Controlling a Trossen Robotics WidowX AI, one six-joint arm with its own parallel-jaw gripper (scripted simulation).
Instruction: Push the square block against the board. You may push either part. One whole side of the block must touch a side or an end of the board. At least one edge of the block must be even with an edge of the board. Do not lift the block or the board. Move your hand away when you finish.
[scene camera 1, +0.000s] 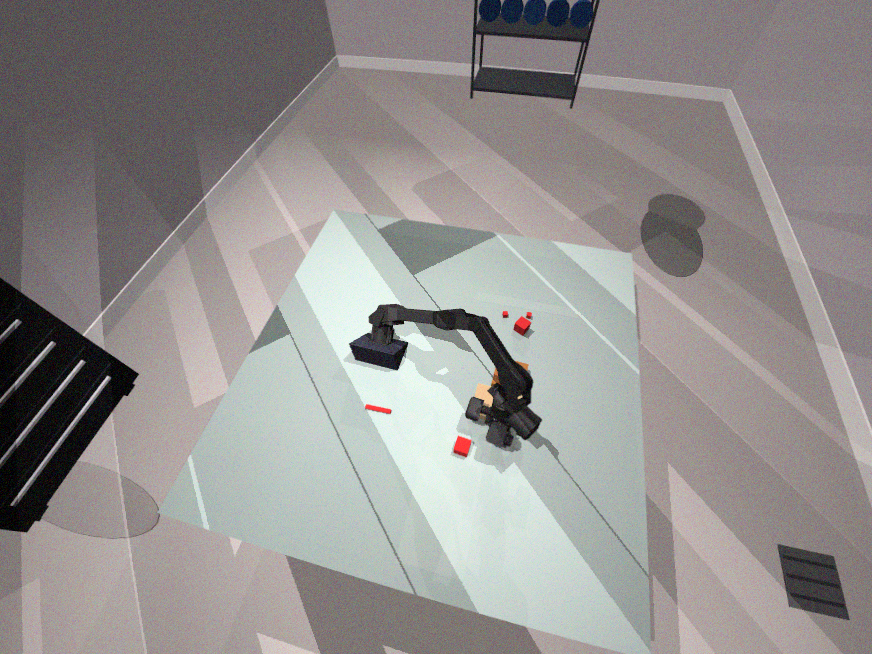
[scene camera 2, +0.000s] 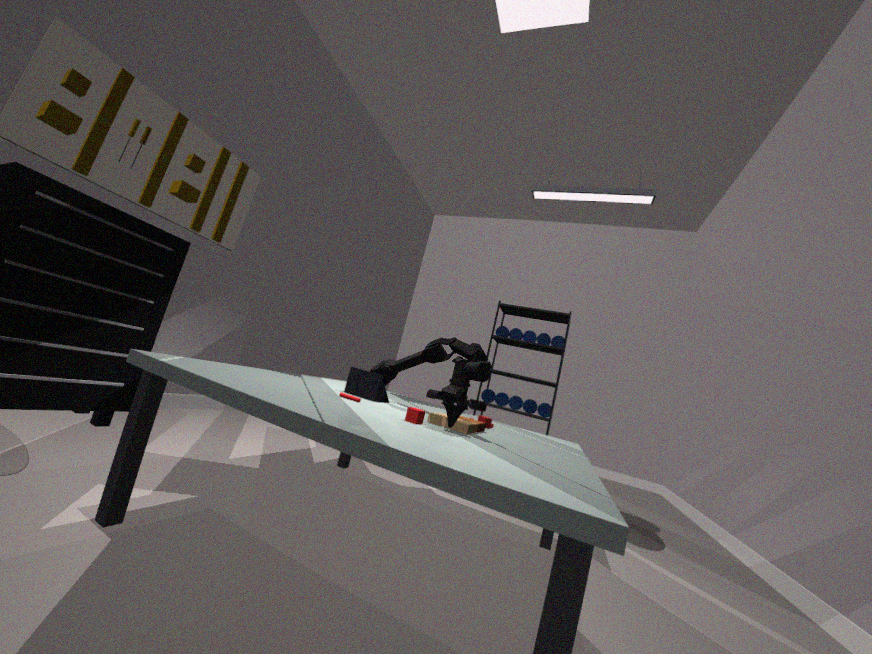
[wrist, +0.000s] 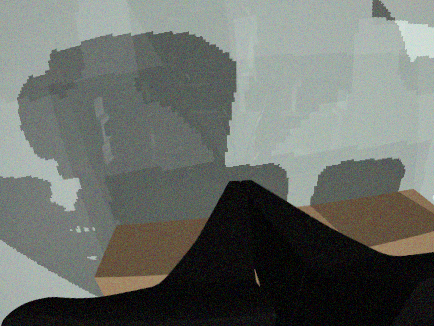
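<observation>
The gripper appears in the pictures, and so does a light tan piece. Both scene camera 1 and the wrist view show the gripper.
</observation>
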